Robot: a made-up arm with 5 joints.
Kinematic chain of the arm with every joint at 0, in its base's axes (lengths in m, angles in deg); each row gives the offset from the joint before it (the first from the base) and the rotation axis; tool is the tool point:
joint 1: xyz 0 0 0.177 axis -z
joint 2: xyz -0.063 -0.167 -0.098 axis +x
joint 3: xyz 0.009 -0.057 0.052 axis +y
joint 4: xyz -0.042 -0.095 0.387 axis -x
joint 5: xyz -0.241 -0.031 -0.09 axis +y
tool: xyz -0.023 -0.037 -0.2
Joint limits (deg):
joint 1: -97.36..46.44
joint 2: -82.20..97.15
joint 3: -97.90..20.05
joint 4: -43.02..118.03
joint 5: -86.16..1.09
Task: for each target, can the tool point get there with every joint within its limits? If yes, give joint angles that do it. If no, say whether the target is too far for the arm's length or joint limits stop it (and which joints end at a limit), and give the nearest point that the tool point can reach.
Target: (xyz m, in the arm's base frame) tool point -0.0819 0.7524 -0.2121
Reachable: no: joint limits stop it (at a limit: joint 1, joint 2, joint 3, joint 4, joint 5) | nearest point -0.2521 0.5730 -0.2520 | short by 0.251 m
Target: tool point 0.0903 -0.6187 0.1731
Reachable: yes | joints -36.38 25.92 -32.37 37.22 -75.26
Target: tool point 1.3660 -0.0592 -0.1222
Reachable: no: too far | nearest point 0.9658 -0.0470 -0.0548 | short by 0.406 m
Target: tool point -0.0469 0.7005 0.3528
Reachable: no: joint limits stop it (at a limit: joint 1, joint 2, joint 4, joint 5) | nearest point -0.0784 0.5762 0.5276 | short by 0.217 m
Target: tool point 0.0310 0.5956 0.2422
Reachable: no: joint limits stop it (at a limit: joint 1, joint 2, joint 4, joint 5) | nearest point -0.0208 0.4329 0.3744 | short by 0.216 m
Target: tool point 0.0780 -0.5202 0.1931
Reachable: yes | joints -43.52 -13.17 -32.89 13.55 -28.27
